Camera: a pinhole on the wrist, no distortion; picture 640 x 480 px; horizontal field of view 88.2 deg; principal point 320.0 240.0 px. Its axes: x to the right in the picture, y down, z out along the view. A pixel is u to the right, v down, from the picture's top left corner.
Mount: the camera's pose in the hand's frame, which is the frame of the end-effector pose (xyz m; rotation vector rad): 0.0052 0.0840 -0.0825 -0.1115 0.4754 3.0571
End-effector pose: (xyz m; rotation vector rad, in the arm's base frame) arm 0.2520 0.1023 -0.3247 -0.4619 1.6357 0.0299
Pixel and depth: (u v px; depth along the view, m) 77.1 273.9 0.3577
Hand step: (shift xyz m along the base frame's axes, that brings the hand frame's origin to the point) 0.2166 0.1527 -0.3070
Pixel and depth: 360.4 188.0 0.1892
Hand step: 0.0300 0.1893 -0.0267
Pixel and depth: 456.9 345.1 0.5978
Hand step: 0.4807 0.3175 0.1883
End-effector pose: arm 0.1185 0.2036 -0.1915 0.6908 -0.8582 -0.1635
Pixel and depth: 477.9 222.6 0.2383
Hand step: -0.2014 0.1176 0.0877
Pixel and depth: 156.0 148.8 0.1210
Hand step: -0.0016 0.0795 0.1436
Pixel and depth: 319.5 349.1 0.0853
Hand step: -0.0176 0.0615 0.0536
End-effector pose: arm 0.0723 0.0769 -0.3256 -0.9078 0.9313 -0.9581
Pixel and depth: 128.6 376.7 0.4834
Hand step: 0.5013 -0.1222 0.0643
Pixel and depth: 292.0 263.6 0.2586
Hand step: 0.1970 0.0698 -0.0798
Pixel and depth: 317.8 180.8 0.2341
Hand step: 0.1657 0.0906 -0.1369
